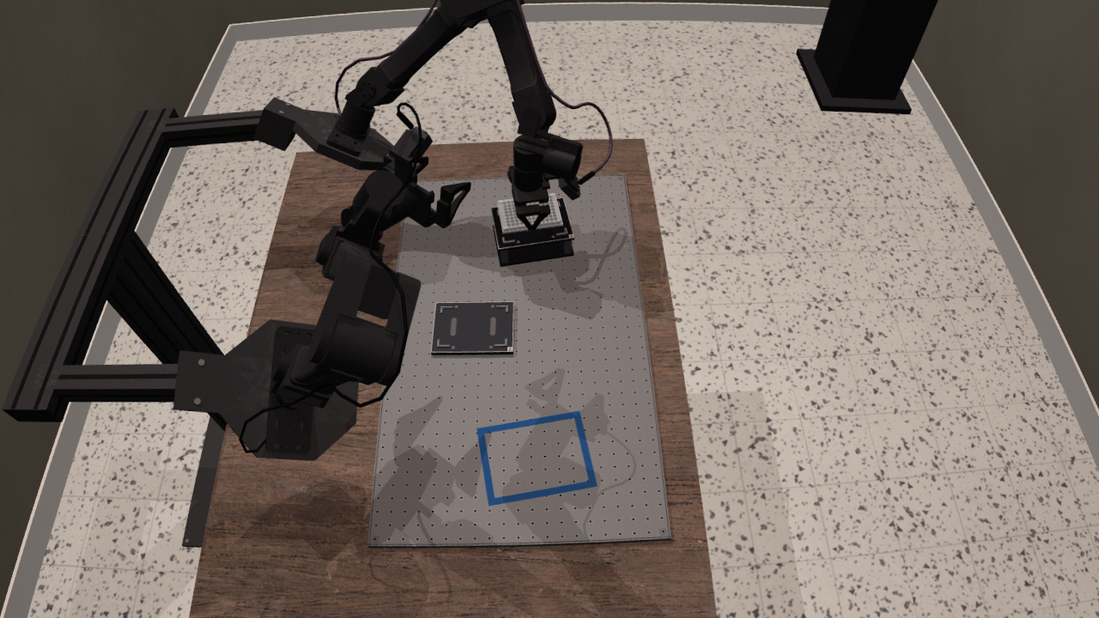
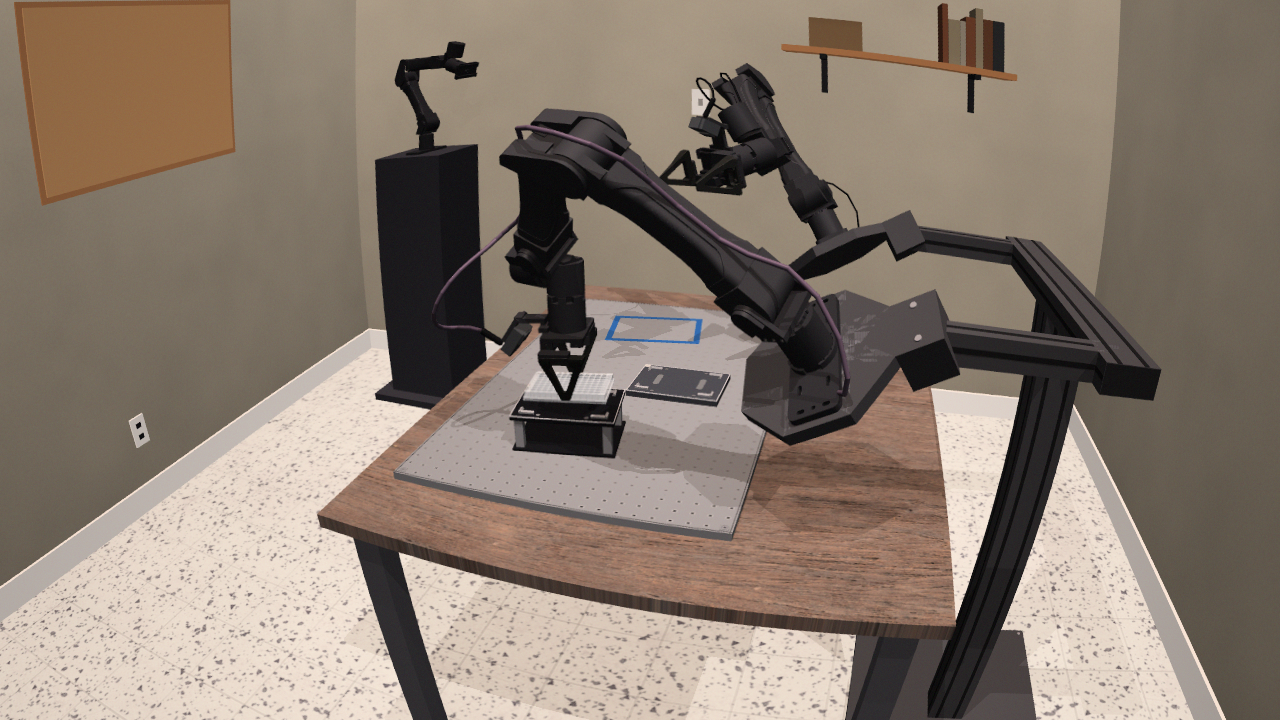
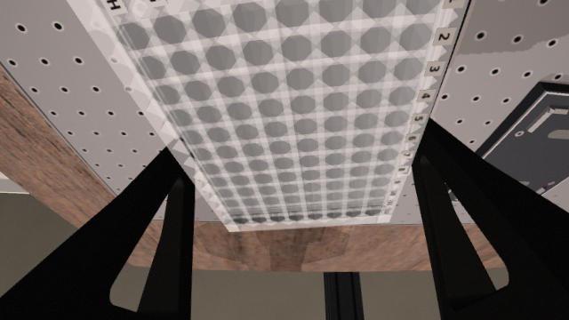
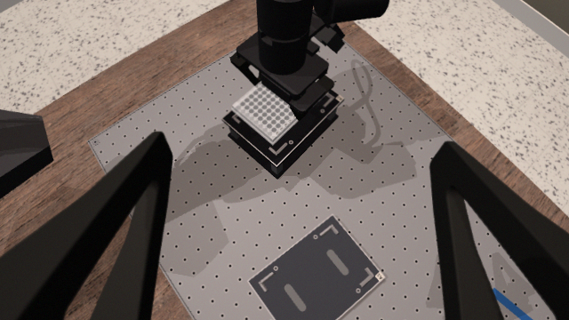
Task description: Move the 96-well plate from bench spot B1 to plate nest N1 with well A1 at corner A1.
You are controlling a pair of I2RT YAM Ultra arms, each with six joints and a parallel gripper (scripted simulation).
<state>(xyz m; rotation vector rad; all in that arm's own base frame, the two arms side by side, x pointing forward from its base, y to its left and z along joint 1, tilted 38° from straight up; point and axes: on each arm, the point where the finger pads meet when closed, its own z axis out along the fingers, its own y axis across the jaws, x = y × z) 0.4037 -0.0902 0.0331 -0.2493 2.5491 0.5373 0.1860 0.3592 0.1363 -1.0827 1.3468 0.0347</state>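
Now: left hand 10 mm short of the raised black nest and 40 mm above it. From my left hand the other things lie so: clear 96-well plate right at my left hand.
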